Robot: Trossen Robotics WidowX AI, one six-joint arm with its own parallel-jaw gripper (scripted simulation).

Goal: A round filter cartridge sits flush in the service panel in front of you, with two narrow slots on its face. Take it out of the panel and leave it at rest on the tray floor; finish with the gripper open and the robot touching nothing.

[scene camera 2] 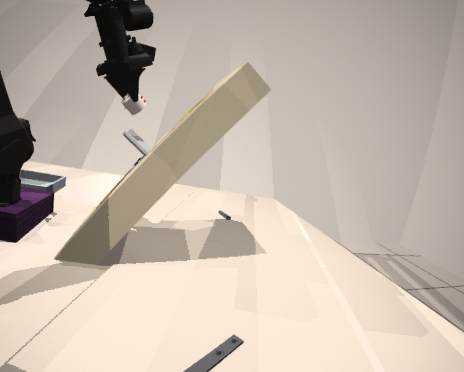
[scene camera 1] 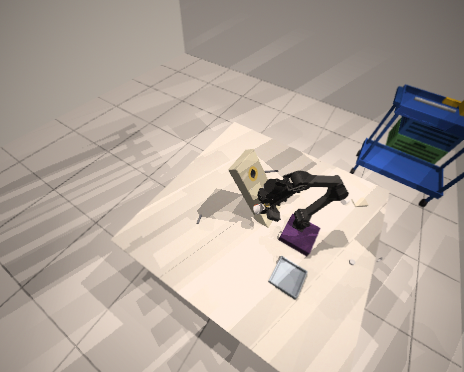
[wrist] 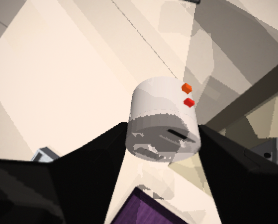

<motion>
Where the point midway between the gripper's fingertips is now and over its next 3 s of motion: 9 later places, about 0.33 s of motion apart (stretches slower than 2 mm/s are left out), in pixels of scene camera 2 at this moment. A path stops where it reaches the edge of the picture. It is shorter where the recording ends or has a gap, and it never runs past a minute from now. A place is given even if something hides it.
My gripper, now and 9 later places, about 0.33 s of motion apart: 131, 101; 119, 104; 106, 106; 98, 108; 86, 117; 70, 127; 53, 136; 37, 145; 33, 157; 31, 170
</motion>
